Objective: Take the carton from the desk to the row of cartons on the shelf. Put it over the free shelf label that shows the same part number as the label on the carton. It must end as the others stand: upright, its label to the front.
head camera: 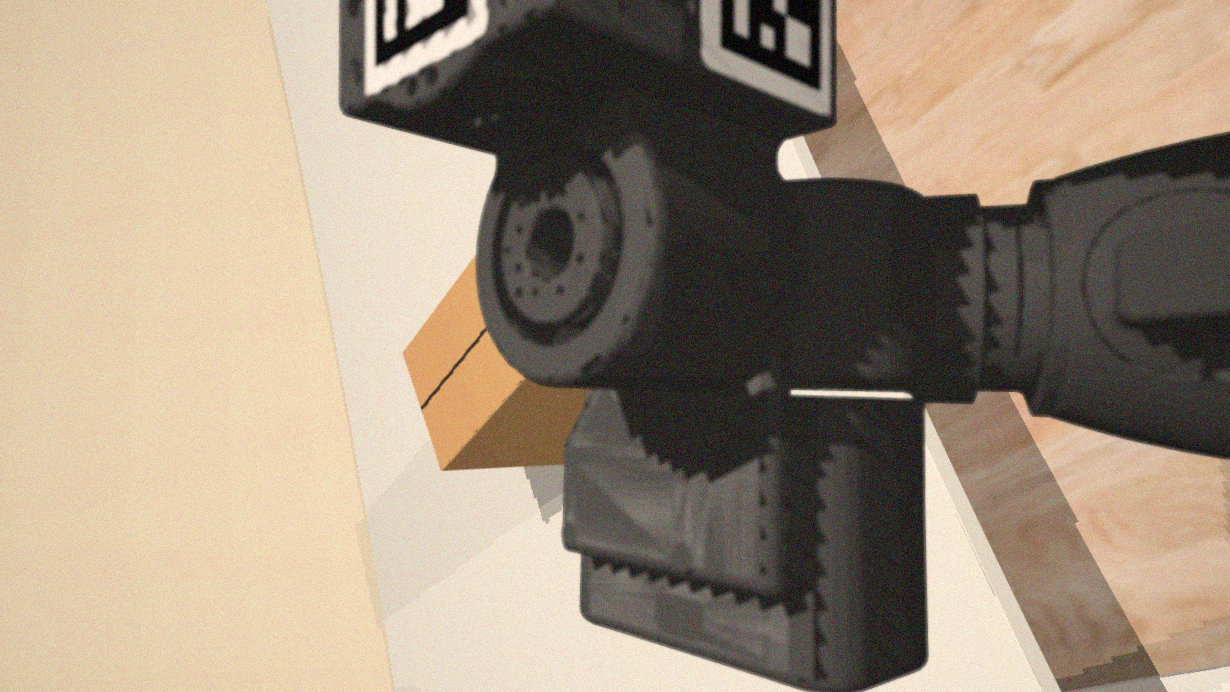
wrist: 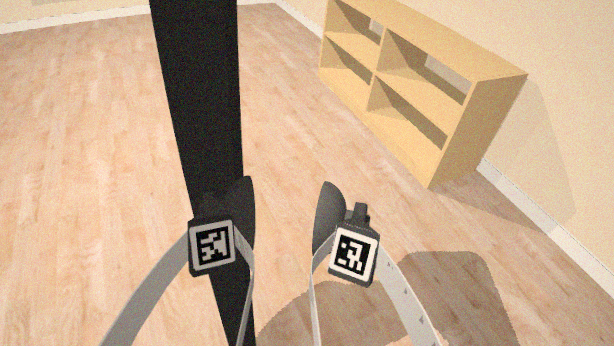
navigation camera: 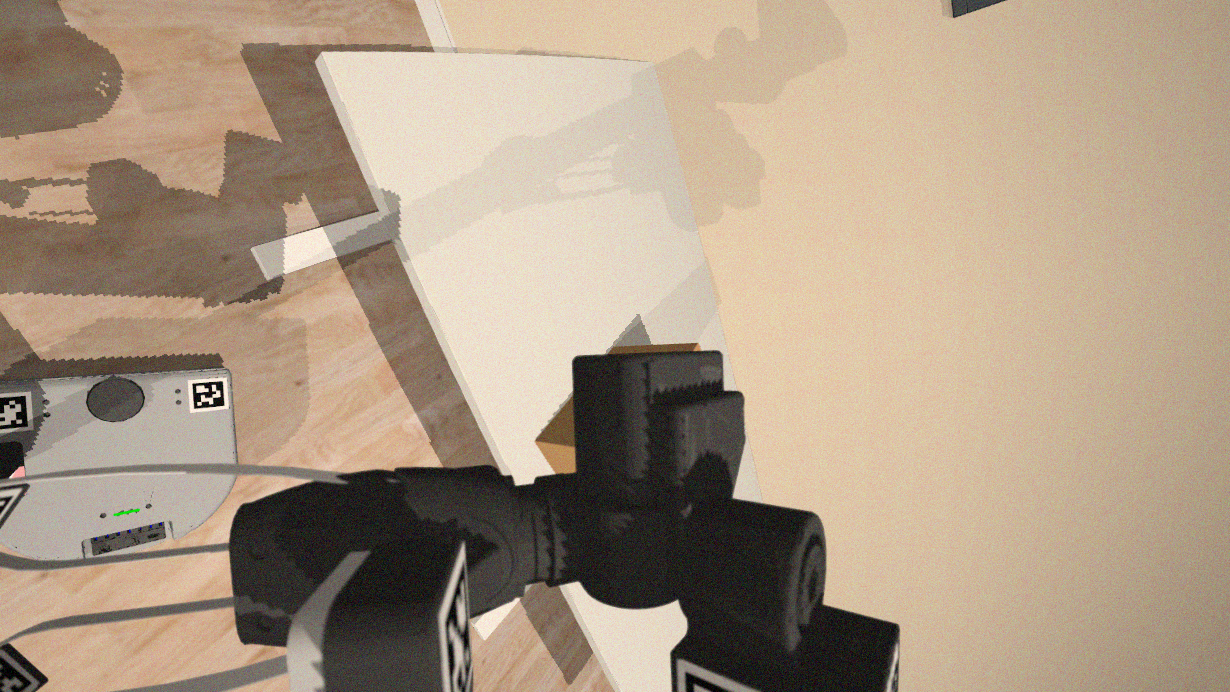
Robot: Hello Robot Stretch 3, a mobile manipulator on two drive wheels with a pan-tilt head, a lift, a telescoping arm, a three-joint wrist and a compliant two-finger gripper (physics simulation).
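Pixels of known places: robot's base, origin of its link: (navigation camera: 116,397).
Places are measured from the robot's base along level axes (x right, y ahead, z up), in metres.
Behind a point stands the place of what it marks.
Note:
The orange-brown carton (head camera: 468,395) {x 0.621, y -0.011, z 0.900 m} (navigation camera: 557,454) {x 0.463, y -0.107, z 0.759 m} is on the white desk (head camera: 378,258) {x 1.106, y -0.205, z 0.720 m} (navigation camera: 516,258) {x 0.436, y 0.191, z 0.720 m}, near the wall side. My dark wrist hangs above it and hides most of it; its label does not show. My gripper (wrist: 285,204) {x -0.082, y -0.016, z 0.977 m} is open in the wrist view, with floor showing between the fingertips and nothing held. The fingertips do not show in the head and navigation views. A light wooden shelf unit (wrist: 475,125) stands against the wall at the upper right of the wrist view. No cartons or shelf labels can be made out on it.
My black mast (wrist: 200,100) rises left of the fingers in the wrist view. My base (navigation camera: 172,451) {x 0.070, y -0.098, z 0.160 m} is on the wood floor at the lower left of the navigation view. A desk leg (navigation camera: 305,251) juts out beneath the desk's edge. The wall (navigation camera: 989,344) {x 1.208, y 0.010, z 1.321 m} runs along the desk's far side.

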